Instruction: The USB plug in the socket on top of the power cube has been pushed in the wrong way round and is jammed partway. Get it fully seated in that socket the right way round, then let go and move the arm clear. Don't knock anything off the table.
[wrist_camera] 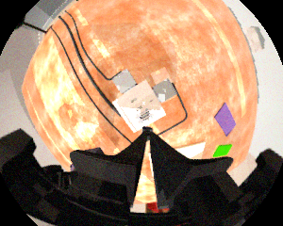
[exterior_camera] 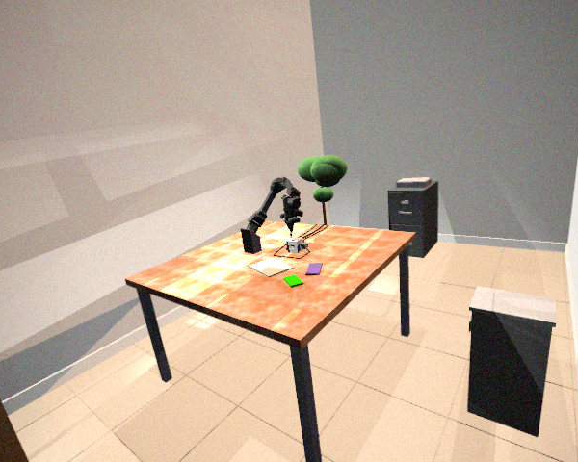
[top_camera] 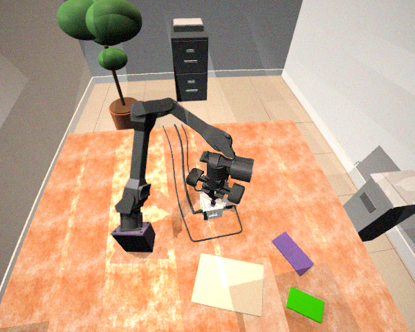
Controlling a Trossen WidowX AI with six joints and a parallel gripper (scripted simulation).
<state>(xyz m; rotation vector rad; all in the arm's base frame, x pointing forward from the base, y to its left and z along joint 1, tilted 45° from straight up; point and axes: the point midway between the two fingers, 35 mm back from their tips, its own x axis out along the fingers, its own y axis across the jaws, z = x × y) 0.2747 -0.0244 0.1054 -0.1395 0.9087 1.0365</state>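
The dark USB plug is 20 mm below my gripper tip. Round my gripper tip: sheet 250 mm to the right, 130 mm below; green card 370 mm to the right, 230 mm ahead, 130 mm below; purple card 260 mm ahead, 200 mm to the right, 130 mm below.
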